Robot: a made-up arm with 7 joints. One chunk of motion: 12 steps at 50 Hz.
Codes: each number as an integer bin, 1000 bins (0 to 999) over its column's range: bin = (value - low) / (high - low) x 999, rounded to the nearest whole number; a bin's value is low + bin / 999 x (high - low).
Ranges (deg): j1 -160..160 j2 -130..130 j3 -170.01..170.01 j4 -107..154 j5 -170.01..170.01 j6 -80.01..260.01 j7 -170.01..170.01
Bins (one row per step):
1: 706 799 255 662 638 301 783
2: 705 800 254 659 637 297 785
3: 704 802 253 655 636 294 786
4: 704 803 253 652 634 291 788
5: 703 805 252 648 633 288 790
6: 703 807 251 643 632 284 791
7: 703 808 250 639 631 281 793
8: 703 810 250 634 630 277 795
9: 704 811 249 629 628 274 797
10: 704 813 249 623 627 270 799
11: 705 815 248 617 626 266 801
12: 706 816 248 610 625 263 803
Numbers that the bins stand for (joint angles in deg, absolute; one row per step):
1: 66.15 77.95 -83.22 65.95 47.14 22.44 96.49
2: 65.83 78.21 -83.56 65.17 46.80 21.08 97.17
3: 65.51 78.73 -83.90 64.13 46.46 20.06 97.51
4: 65.51 78.99 -83.90 63.34 45.78 19.03 98.19
5: 65.19 79.51 -84.24 62.30 45.44 18.01 98.87
6: 65.19 80.03 -84.58 60.99 45.10 16.65 99.22
7: 65.19 80.29 -84.92 59.95 44.76 15.63 99.90
8: 65.19 80.81 -84.92 58.64 44.42 14.27 100.58
9: 65.51 81.07 -85.26 57.33 43.74 13.25 101.26
10: 65.51 81.59 -85.26 55.77 43.40 11.89 101.94
11: 65.83 82.11 -85.60 54.20 43.06 10.53 102.62
12: 66.15 82.37 -85.60 52.37 42.72 9.50 103.30

